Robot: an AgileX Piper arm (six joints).
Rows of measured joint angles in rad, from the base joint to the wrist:
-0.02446, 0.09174, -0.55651, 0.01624, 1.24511, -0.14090
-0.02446, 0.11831, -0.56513, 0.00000, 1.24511, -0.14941
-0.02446, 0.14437, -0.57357, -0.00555, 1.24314, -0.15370
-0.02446, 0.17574, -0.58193, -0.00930, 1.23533, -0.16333
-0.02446, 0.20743, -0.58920, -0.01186, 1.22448, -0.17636
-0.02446, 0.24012, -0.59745, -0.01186, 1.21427, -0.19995
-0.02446, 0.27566, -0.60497, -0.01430, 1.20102, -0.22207
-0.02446, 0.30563, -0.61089, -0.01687, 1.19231, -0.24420
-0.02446, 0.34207, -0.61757, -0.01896, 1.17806, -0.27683
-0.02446, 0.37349, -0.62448, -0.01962, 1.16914, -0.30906
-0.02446, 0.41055, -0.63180, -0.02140, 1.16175, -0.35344
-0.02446, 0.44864, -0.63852, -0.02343, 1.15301, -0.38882
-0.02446, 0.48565, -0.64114, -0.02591, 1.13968, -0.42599
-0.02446, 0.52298, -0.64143, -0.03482, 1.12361, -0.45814
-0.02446, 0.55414, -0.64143, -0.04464, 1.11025, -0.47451
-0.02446, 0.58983, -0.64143, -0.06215, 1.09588, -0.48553
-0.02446, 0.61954, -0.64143, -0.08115, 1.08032, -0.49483
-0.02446, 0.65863, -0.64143, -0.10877, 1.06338, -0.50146
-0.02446, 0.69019, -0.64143, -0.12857, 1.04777, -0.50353
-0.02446, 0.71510, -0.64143, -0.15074, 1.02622, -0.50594
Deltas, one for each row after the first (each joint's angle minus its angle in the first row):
0.00000, 0.02657, -0.00862, -0.01624, 0.00000, -0.00851
0.00000, 0.05263, -0.01706, -0.02179, -0.00197, -0.01280
0.00000, 0.08400, -0.02542, -0.02554, -0.00978, -0.02243
0.00000, 0.11569, -0.03269, -0.02810, -0.02063, -0.03546
0.00000, 0.14838, -0.04094, -0.02810, -0.03084, -0.05905
0.00000, 0.18392, -0.04846, -0.03054, -0.04409, -0.08117
0.00000, 0.21389, -0.05438, -0.03311, -0.05280, -0.10330
0.00000, 0.25033, -0.06106, -0.03520, -0.06705, -0.13593
0.00000, 0.28175, -0.06797, -0.03586, -0.07597, -0.16816
0.00000, 0.31881, -0.07529, -0.03764, -0.08336, -0.21254
0.00000, 0.35690, -0.08201, -0.03967, -0.09210, -0.24792
0.00000, 0.39391, -0.08463, -0.04215, -0.10543, -0.28509
0.00000, 0.43124, -0.08492, -0.05106, -0.12150, -0.31724
0.00000, 0.46240, -0.08492, -0.06088, -0.13486, -0.33361
0.00000, 0.49809, -0.08492, -0.07839, -0.14923, -0.34463
0.00000, 0.52780, -0.08492, -0.09739, -0.16479, -0.35393
0.00000, 0.56689, -0.08492, -0.12501, -0.18173, -0.36056
0.00000, 0.59845, -0.08492, -0.14481, -0.19734, -0.36263
0.00000, 0.62336, -0.08492, -0.16698, -0.21889, -0.36504

